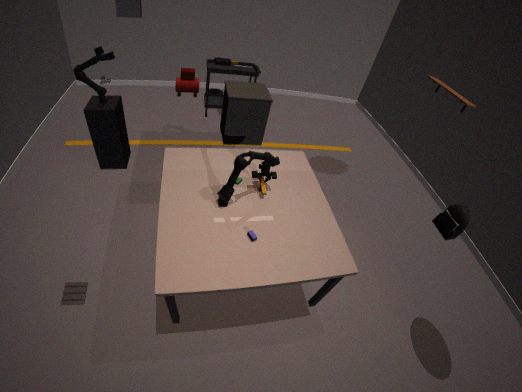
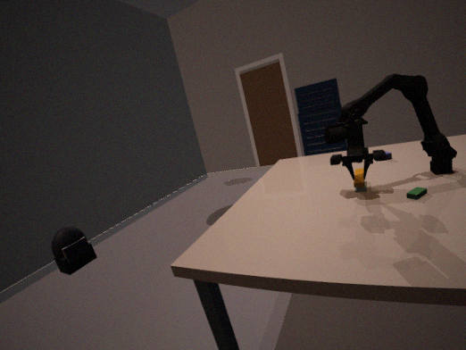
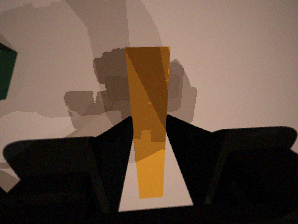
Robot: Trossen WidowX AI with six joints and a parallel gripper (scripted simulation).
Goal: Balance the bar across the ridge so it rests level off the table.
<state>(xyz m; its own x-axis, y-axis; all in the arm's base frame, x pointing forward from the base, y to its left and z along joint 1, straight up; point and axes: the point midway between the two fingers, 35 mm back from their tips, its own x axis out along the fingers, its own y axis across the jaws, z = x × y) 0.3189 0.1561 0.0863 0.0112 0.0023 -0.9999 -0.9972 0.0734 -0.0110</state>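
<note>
Now: the bar 30 mm to the right of my gripper tip. From my gripper tip the other things lie so: green block (170 mm behind, 60 mm to the left, 40 mm below); blue block (460 mm to the right, 160 mm behind, 40 mm below).
</note>
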